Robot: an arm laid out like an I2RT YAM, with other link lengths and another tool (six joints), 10 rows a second.
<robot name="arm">
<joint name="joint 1" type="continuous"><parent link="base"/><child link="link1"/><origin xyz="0 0 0.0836" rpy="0 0 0"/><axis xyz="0 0 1"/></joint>
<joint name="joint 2" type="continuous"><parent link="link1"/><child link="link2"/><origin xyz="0.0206 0.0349 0.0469" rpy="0 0 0"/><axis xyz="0 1 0"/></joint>
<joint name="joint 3" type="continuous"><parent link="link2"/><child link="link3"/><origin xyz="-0.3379 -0.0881 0" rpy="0 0 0"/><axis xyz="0 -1 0"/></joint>
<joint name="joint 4" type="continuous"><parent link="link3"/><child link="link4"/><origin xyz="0.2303 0.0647 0.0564" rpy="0 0 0"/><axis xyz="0 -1 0"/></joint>
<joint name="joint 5" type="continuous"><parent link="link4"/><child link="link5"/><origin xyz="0.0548 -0.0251 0.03" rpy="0 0 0"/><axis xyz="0 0 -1"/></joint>
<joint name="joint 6" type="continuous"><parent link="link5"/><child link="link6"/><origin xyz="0.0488 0 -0.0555" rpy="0 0 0"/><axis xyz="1 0 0"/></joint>
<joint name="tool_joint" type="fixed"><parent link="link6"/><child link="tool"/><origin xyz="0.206 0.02 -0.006" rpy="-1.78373 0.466 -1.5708"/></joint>
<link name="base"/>
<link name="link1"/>
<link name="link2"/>
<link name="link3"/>
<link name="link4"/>
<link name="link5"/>
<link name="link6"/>
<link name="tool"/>
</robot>
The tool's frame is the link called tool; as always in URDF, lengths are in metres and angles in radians. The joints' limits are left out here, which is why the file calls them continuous.
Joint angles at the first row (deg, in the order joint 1, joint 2, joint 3, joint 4, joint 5, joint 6):
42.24, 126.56, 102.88, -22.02, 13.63, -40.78
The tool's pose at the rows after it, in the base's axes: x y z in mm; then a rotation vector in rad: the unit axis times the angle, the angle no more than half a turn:
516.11 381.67 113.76 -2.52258 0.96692 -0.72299
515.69 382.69 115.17 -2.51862 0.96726 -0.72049
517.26 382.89 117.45 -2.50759 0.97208 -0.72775
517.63 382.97 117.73 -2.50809 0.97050 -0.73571
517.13 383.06 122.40 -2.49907 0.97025 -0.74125
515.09 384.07 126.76 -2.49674 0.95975 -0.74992
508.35 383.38 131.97 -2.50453 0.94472 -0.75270
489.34 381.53 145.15 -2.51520 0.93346 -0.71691
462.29 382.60 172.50 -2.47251 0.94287 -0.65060
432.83 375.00 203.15 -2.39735 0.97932 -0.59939
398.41 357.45 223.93 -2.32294 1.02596 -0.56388
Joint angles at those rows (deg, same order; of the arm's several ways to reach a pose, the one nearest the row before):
42.22, 126.60, 103.01, -21.89, 13.97, -40.61
42.28, 126.50, 103.05, -21.89, 13.89, -40.45
42.30, 126.34, 102.88, -21.37, 14.16, -40.27
42.41, 126.37, 102.88, -21.27, 14.49, -40.42
42.51, 125.83, 102.62, -21.06, 14.66, -40.35
42.80, 125.26, 102.30, -20.94, 14.88, -40.65
43.22, 124.11, 101.55, -21.44, 14.99, -41.02
43.89, 121.23, 100.43, -23.98, 14.02, -40.27
44.89, 116.08, 97.74, -25.42, 12.16, -37.19
46.01, 109.10, 92.45, -24.90, 11.46, -32.92
47.58, 100.94, 84.31, -22.91, 12.20, -28.35

